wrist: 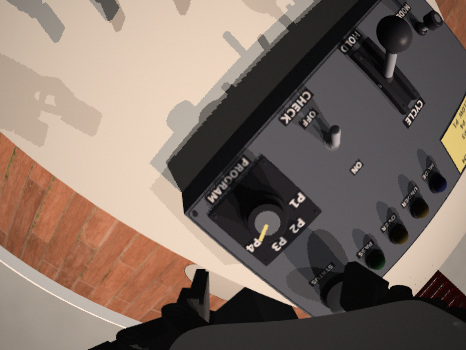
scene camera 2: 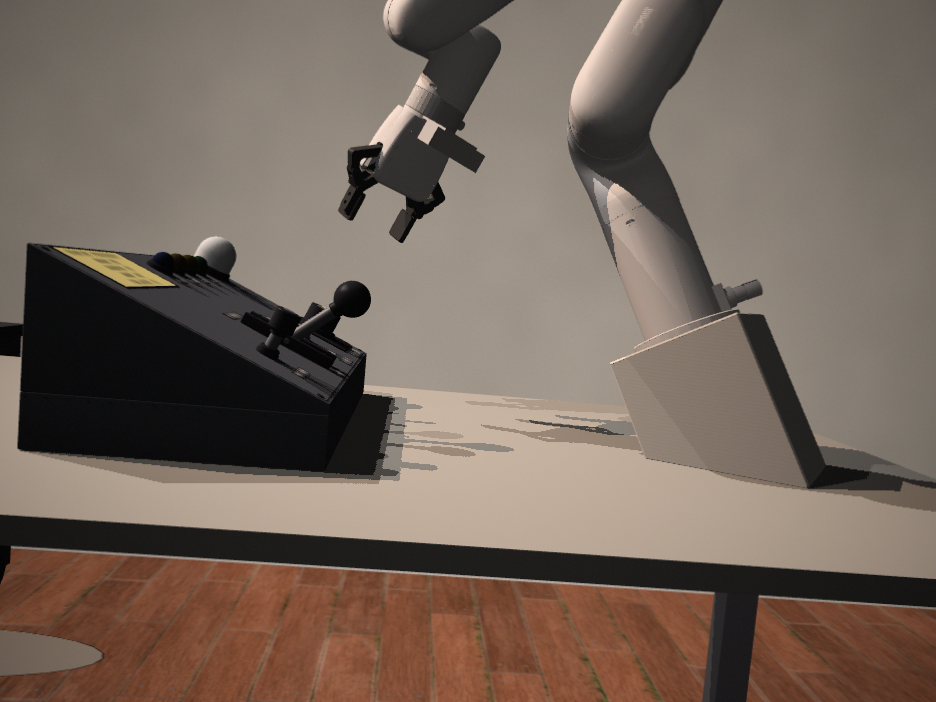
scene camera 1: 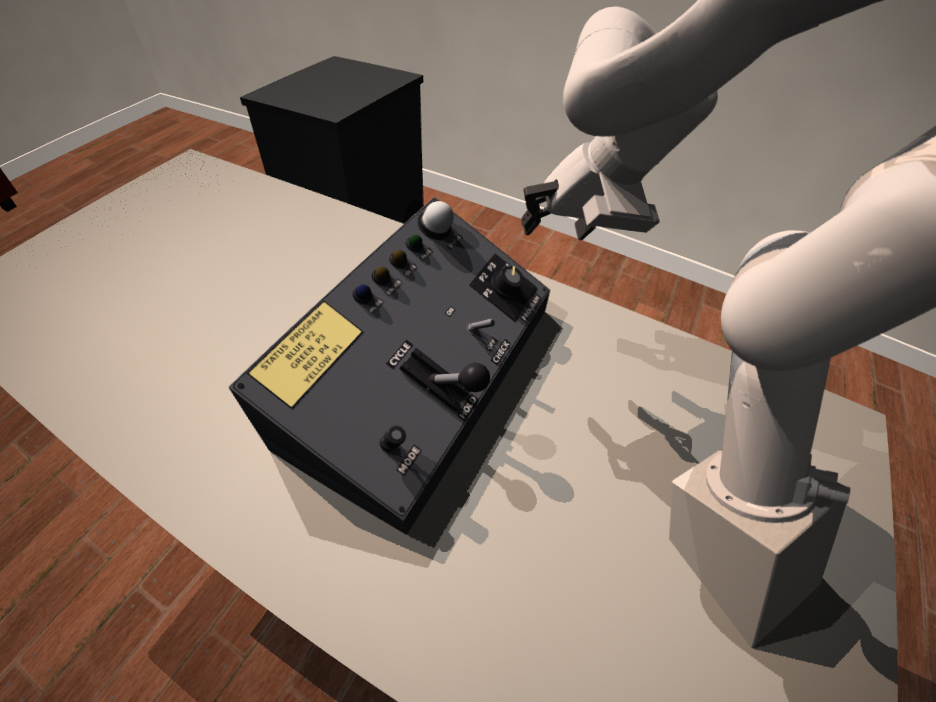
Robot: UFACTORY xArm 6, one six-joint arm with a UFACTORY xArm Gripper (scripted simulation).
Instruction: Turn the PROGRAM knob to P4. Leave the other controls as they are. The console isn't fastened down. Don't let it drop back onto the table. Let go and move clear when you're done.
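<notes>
The robot's gripper appears in scene camera 2 (scene camera 2: 370,227), in scene camera 1 (scene camera 1: 552,229) and in the wrist view (wrist: 279,290). A dark sloped console is there too, seen in scene camera 1 (scene camera 1: 322,397), in scene camera 2 (scene camera 2: 122,357) and in the wrist view (wrist: 358,201).
</notes>
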